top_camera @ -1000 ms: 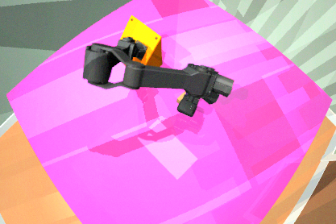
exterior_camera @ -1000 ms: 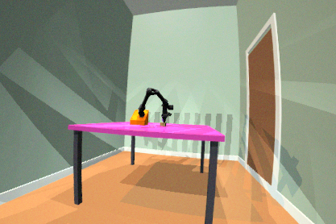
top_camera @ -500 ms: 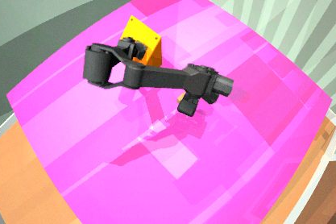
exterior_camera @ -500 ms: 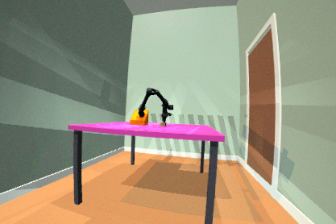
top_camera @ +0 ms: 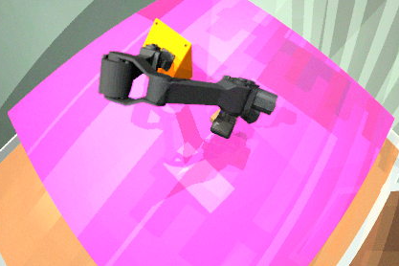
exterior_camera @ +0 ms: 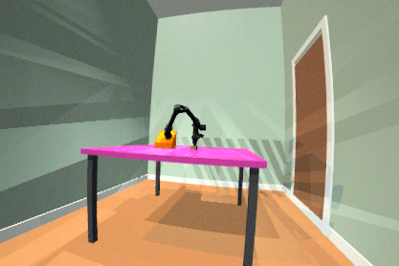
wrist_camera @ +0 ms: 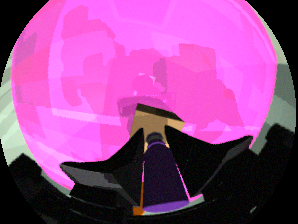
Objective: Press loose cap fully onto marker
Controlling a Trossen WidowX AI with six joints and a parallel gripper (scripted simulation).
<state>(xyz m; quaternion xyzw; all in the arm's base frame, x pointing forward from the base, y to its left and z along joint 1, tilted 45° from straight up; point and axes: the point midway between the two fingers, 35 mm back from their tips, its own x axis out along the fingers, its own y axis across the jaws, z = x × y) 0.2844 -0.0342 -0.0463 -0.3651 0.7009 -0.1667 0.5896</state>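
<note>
My gripper tip is now 20 mm above the holder block and 10 mm past it. From my gripper tip the other things lie so: purple cap 50 mm above, 20 mm behind; purple marker 30 mm above, 10 mm behind.
</note>
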